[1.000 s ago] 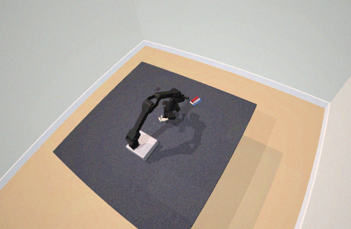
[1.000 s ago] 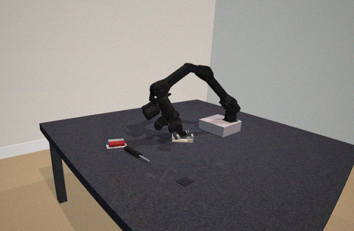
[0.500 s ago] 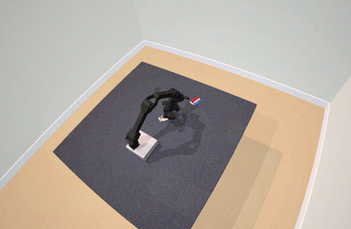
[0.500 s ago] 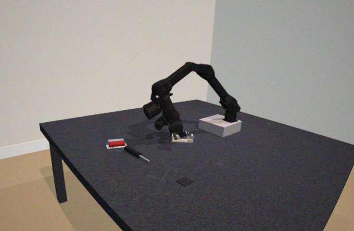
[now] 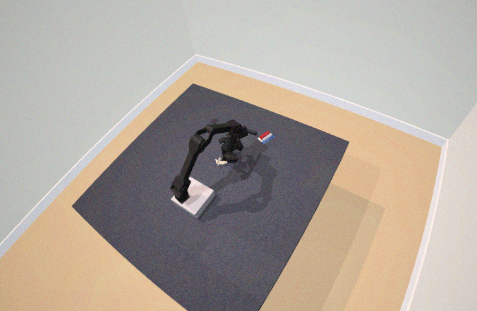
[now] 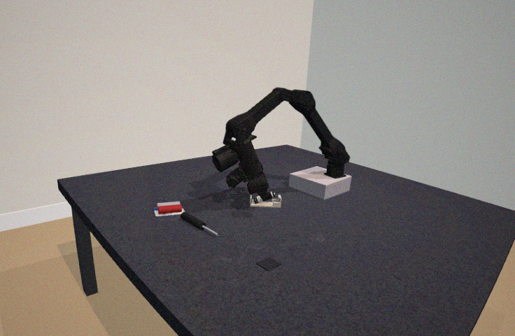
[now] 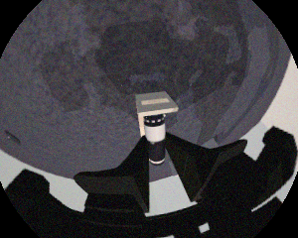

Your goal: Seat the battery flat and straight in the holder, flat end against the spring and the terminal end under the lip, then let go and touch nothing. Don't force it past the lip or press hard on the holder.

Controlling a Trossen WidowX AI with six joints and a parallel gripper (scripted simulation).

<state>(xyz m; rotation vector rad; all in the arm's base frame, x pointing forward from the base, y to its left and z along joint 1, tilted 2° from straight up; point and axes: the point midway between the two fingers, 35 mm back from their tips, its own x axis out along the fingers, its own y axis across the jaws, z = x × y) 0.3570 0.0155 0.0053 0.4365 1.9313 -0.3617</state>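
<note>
Right now the battery is 10 mm above my gripper tip. Also, from my gripper tip: black-handled screwdriver 260 mm ahead, 70 mm to the left, 10 mm below; then dark square 190 mm ahead, 300 mm to the left, 20 mm below.
</note>
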